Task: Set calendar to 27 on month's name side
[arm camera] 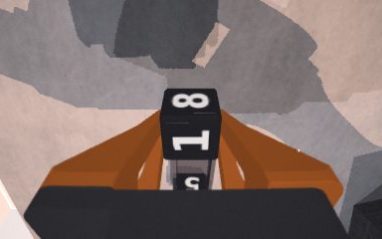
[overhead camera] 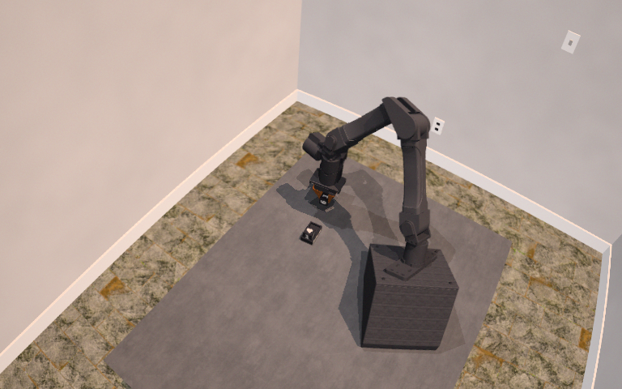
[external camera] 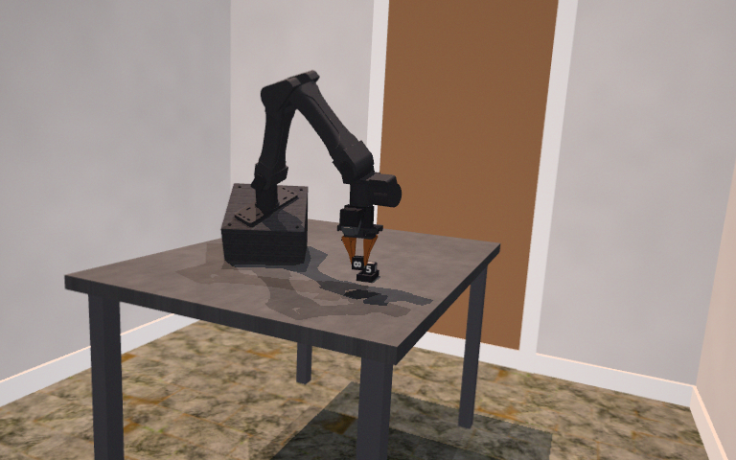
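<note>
My gripper is now 3 cm past the black cube, 12 cm to the right of it and 5 cm above it. The rest, counted from my hand: black digit cube: right at my hand; then black tray: 3 cm behind, 10 cm to the left, 6 cm below.
</note>
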